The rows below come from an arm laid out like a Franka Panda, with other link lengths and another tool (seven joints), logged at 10 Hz.
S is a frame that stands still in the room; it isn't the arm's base.
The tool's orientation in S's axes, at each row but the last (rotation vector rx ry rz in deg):
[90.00 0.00 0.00]
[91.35 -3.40 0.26]
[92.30 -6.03 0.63]
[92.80 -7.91 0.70]
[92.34 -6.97 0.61]
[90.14 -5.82 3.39]
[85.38 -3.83 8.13]
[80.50 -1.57 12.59]
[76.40 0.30 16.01]
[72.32 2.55 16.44]
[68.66 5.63 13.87]
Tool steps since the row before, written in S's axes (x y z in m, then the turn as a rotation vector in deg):
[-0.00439 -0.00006 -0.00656 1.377 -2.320 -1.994]
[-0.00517 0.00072 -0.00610 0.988 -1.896 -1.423]
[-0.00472 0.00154 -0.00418 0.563 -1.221 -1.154]
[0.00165 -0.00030 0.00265 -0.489 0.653 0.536]
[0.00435 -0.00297 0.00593 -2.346 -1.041 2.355]
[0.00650 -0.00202 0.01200 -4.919 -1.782 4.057]
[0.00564 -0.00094 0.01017 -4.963 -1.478 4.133]
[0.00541 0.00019 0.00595 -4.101 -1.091 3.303]
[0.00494 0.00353 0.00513 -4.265 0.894 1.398]
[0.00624 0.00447 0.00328 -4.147 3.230 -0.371]
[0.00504 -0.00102 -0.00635 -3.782 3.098 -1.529]
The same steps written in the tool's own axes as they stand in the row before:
[-0.00439 -0.00656 0.00006 1.377 -1.994 2.320]
[-0.00543 -0.00590 -0.00039 0.996 -1.418 1.896]
[-0.00509 -0.00387 -0.00108 0.552 -1.144 1.235]
[0.00191 0.00249 0.00003 -0.489 0.549 -0.642]
[0.00502 0.00565 0.00239 -2.064 2.585 1.091]
[0.00774 0.01128 0.00178 -4.429 4.543 1.891]
[0.00687 0.00921 0.00200 -4.446 4.647 1.592]
[0.00621 0.00491 0.00142 -3.673 3.750 1.169]
[0.00629 0.00467 -0.00134 -3.723 2.368 -1.215]
[0.00748 0.00314 -0.00197 -3.274 1.315 -3.914]
[0.00431 -0.00693 -0.00036 -3.012 0.143 -4.141]

